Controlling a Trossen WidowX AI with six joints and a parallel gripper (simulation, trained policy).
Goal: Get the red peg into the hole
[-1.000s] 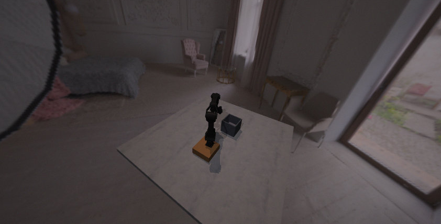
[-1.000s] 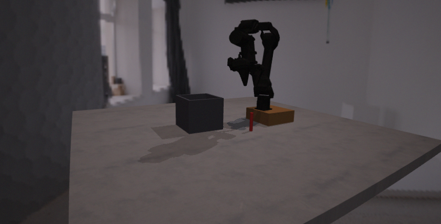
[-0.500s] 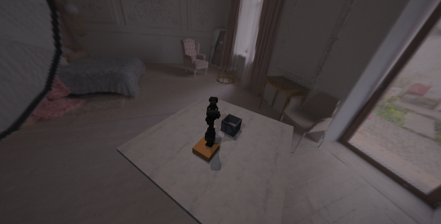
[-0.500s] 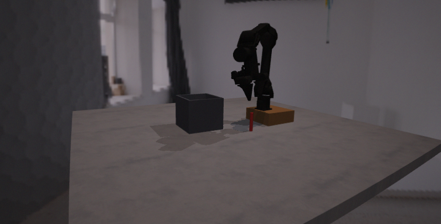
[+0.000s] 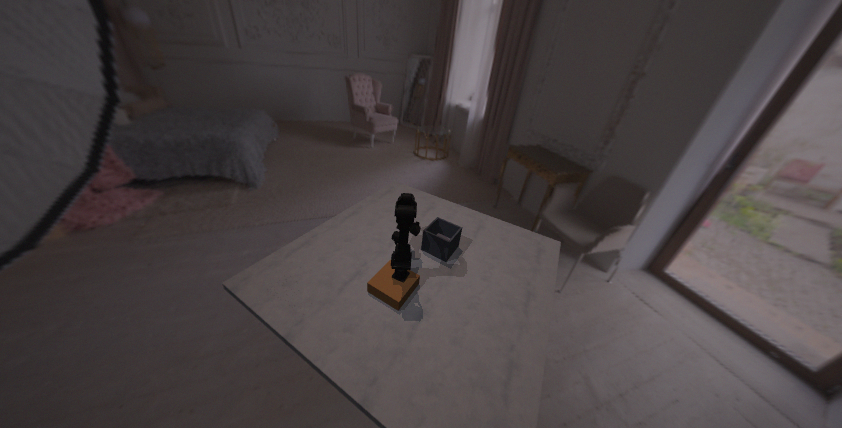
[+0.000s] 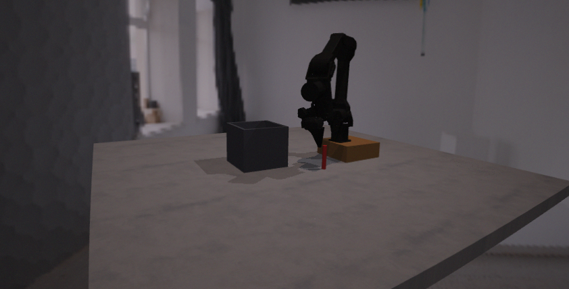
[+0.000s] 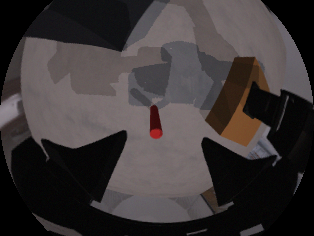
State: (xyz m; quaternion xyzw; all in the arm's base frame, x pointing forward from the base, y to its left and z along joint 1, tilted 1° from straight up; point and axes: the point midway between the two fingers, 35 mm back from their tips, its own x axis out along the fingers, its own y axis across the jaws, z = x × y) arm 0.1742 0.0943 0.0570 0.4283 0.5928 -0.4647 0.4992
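Right now my gripper tip is 1 cm short of the red peg and 4 cm above it. From my gripper tip the other things lie so: pale plate (16 cm ahead, 18 cm to the right, 4 cm below).
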